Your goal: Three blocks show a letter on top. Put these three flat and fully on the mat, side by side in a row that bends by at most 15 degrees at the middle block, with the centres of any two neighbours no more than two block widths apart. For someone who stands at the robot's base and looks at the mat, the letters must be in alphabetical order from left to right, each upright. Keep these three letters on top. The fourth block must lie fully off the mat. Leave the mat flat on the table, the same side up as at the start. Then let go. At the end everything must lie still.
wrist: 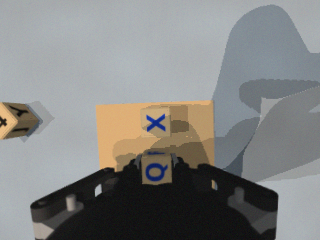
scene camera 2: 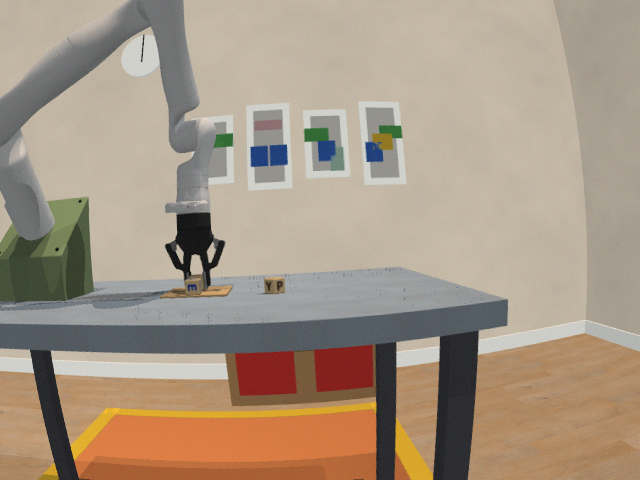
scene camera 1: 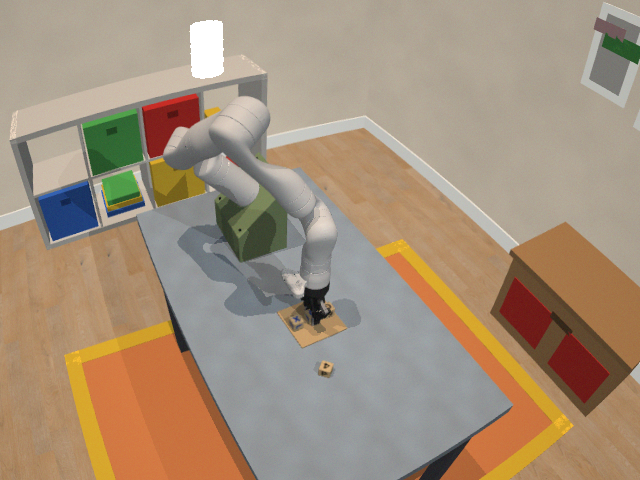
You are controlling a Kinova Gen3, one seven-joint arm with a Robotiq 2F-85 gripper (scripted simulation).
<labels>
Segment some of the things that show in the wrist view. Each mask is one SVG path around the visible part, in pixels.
My gripper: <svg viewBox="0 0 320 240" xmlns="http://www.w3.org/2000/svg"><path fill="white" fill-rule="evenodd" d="M279 195L269 188L206 163L198 164L197 169L189 169L189 164L185 163L183 158L177 157L175 153L170 153L172 157L172 183L158 185L142 184L142 154L138 154L136 159L132 159L128 165L123 167L123 171L115 172L115 169L112 167L103 168L34 201L30 205L35 240L275 240ZM101 184L102 193L95 196L95 189L98 185Z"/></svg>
A tan mat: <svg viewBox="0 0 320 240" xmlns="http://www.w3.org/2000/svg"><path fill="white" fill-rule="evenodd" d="M213 100L96 105L100 170L106 167L114 167L115 172L121 171L123 166L128 165L132 159L136 159L138 154L143 154L144 150L168 149L170 153L175 153L177 157L183 158L190 168L197 168L197 165L202 163L214 166ZM171 108L172 136L169 138L143 139L141 137L140 109Z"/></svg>
</labels>
